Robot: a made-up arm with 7 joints.
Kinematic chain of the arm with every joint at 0, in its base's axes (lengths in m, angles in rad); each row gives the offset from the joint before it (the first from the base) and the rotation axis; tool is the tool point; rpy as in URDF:
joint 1: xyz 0 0 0.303 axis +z
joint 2: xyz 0 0 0 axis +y
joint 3: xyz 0 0 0.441 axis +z
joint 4: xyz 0.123 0 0 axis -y
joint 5: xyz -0.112 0 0.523 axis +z
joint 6: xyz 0 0 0 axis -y
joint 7: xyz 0.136 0 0 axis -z
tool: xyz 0 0 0 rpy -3.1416 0 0
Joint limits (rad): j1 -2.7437..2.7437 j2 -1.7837..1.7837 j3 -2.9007..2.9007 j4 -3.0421..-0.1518 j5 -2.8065..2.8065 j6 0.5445..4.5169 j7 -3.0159..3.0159
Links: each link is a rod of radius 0.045 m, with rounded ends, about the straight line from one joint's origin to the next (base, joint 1, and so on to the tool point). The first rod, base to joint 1, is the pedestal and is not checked.
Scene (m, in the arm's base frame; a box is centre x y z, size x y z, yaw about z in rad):
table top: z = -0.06
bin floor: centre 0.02 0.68 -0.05 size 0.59 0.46 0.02 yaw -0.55
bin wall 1: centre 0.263 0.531 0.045 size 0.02 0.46 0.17 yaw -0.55
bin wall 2: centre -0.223 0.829 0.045 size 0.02 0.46 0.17 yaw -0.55
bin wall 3: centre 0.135 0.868 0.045 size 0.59 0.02 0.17 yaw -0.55
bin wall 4: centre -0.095 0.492 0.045 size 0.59 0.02 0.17 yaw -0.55
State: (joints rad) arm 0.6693 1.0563 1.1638 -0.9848 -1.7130 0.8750 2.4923
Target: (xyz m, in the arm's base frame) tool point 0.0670 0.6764 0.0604
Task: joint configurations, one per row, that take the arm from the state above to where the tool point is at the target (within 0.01 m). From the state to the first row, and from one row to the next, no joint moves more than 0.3 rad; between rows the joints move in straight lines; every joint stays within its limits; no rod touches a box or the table.
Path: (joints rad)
1: 0.5316 0.9227 1.2544 -1.2497 -1.6252 0.7312 2.6441
2: 0.3938 0.7891 1.3450 -1.5145 -1.5373 0.5874 2.7959
3: 0.4363 0.8574 1.2567 -1.7236 -1.5116 0.6045 2.6947
4: 0.4787 0.9256 1.1683 -1.9326 -1.4859 0.6216 2.5935
5: 0.5212 0.9939 1.0800 -2.1417 -1.4602 0.6387 2.4923

